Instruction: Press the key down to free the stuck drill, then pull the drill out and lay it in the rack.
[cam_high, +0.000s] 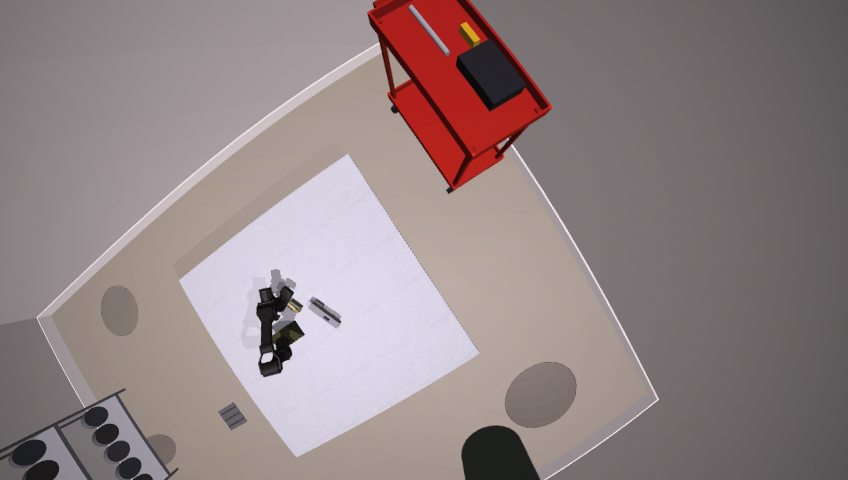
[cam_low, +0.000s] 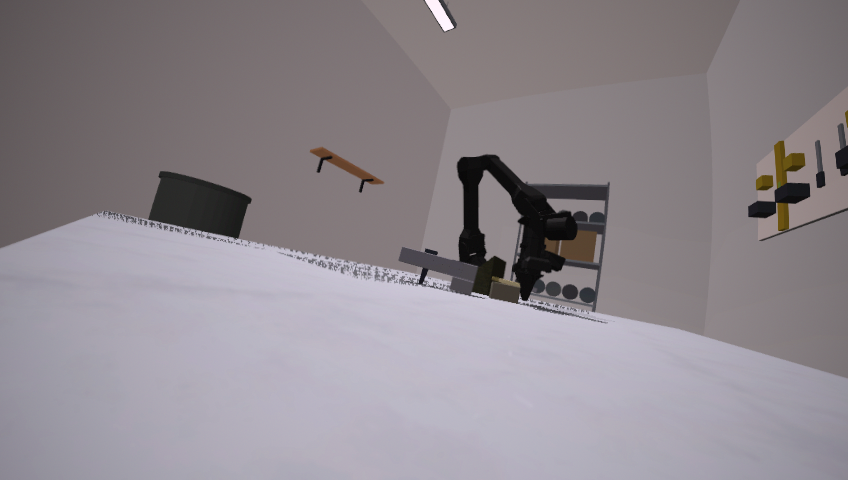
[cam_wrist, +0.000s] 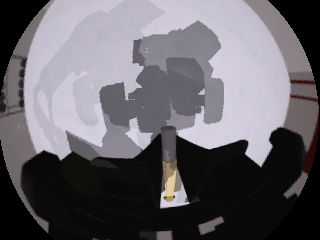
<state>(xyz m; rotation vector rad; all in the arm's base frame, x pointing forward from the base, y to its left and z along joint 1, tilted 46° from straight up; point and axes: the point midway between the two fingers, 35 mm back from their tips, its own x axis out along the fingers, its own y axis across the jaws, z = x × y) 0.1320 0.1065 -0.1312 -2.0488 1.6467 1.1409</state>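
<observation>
My gripper tip is now 1 cm short of the drill, 4 cm to the left of it and 4 cm below it. Round my gripper tip: grey block 15 cm ahead, 17 cm to the right, 4 cm above.
</observation>
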